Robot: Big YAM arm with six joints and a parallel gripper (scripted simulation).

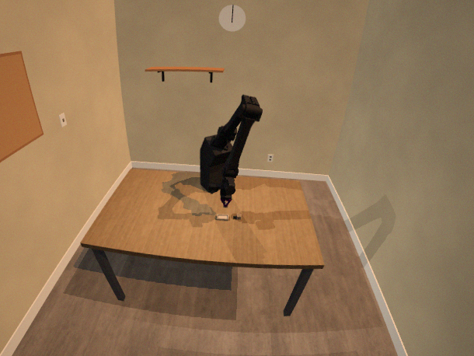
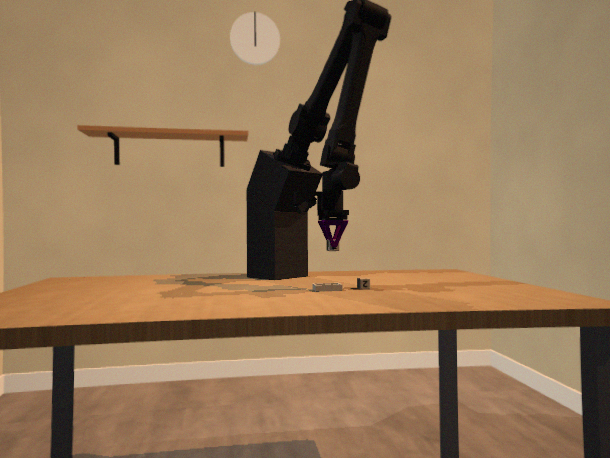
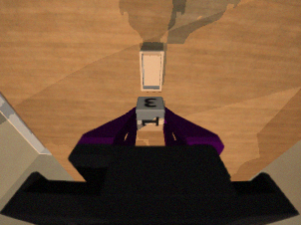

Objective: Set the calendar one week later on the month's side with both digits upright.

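My gripper is now 12 cm above the tray and 2 cm to the left of it.
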